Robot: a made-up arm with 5 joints. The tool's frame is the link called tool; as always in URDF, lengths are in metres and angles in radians.
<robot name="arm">
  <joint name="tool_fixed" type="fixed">
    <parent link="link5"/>
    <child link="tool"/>
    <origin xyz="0 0 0" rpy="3.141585 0 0"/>
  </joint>
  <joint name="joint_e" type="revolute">
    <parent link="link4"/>
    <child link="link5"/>
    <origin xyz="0.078 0 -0.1" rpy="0 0 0"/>
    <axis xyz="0 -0.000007 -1"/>
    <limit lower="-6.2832" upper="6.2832"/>
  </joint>
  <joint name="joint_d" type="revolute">
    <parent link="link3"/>
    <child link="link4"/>
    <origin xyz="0.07 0 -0.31" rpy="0 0 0"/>
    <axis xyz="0 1 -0.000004"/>
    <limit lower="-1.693" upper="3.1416"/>
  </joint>
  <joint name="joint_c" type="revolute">
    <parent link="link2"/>
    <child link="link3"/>
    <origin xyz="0.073 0 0.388" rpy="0 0 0"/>
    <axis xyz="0 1 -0.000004"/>
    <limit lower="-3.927" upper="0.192"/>
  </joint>
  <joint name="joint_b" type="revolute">
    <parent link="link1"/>
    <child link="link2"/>
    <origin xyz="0 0 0" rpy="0 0 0"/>
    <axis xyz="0 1 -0.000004"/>
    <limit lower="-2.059" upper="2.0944"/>
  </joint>
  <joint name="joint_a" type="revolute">
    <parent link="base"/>
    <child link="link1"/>
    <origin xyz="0 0 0.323" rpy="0 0 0"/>
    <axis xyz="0 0 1"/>
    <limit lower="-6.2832" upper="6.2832"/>
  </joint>
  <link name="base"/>
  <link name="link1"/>
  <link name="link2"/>
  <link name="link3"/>
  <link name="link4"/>
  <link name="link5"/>
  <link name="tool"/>
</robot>
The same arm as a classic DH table. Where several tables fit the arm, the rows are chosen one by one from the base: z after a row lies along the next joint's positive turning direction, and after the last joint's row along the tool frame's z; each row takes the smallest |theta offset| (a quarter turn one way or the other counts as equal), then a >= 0, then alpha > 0; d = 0 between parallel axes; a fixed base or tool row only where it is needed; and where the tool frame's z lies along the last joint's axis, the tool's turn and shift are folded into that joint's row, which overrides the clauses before.
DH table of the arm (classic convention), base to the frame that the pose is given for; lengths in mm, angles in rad. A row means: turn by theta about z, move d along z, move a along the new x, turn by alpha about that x. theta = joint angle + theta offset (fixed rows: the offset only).
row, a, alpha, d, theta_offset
joint_a, 0, -1.5708, 323, 0
joint_b, 394.8, 0, 0, -1.3848
joint_c, -317.8, 0, 0, -0.4081
joint_d, -78, 1.5708, 0, -1.3487
joint_e, 0, 0, 100, 3.1416
Joint limits (rad, base to tool): -6.2832..6.2832 -2.059..2.0944 -3.927..0.192 -1.693..3.1416 -6.2832..6.2832

